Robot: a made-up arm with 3 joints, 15 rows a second.
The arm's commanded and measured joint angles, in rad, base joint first. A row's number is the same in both.
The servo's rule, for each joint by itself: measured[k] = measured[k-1] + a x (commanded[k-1-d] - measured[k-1]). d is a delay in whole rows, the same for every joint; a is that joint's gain. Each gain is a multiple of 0.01, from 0.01 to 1. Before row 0 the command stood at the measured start. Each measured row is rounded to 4 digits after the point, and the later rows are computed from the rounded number. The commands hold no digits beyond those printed.
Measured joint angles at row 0: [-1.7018, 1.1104, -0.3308]
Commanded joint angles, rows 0 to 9: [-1.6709, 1.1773, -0.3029]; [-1.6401, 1.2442, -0.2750]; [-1.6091, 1.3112, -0.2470]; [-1.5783, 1.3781, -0.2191]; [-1.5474, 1.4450, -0.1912]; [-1.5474, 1.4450, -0.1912]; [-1.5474, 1.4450, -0.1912]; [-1.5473, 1.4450, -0.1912]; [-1.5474, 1.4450, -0.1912]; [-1.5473, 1.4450, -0.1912]
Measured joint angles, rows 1 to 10: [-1.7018, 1.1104, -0.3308]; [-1.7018, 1.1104, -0.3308]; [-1.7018, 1.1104, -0.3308]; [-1.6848, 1.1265, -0.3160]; [-1.6602, 1.1547, -0.2943]; [-1.6321, 1.1923, -0.2692]; [-1.6025, 1.2369, -0.2426]; [-1.5722, 1.2868, -0.2154]; [-1.5586, 1.3248, -0.2026]; [-1.5524, 1.3536, -0.1966]
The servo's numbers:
d 3
a 0.55 0.24 0.53

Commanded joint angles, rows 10 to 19: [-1.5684, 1.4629, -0.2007]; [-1.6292, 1.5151, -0.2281]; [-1.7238, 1.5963, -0.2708]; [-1.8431, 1.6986, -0.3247]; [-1.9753, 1.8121, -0.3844]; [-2.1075, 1.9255, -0.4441]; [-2.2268, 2.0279, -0.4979]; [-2.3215, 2.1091, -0.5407]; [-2.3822, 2.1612, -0.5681]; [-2.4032, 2.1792, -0.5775]
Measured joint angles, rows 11 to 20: [-1.5496, 1.3755, -0.1937]; [-1.5484, 1.3922, -0.1924]; [-1.5478, 1.4049, -0.1918]; [-1.5591, 1.4188, -0.1965]; [-1.5977, 1.4419, -0.2132]; [-1.6671, 1.4790, -0.2437]; [-1.7639, 1.5317, -0.2866]; [-1.8802, 1.5990, -0.3384]; [-2.0052, 1.6774, -0.3944]; [-2.1271, 1.7615, -0.4493]
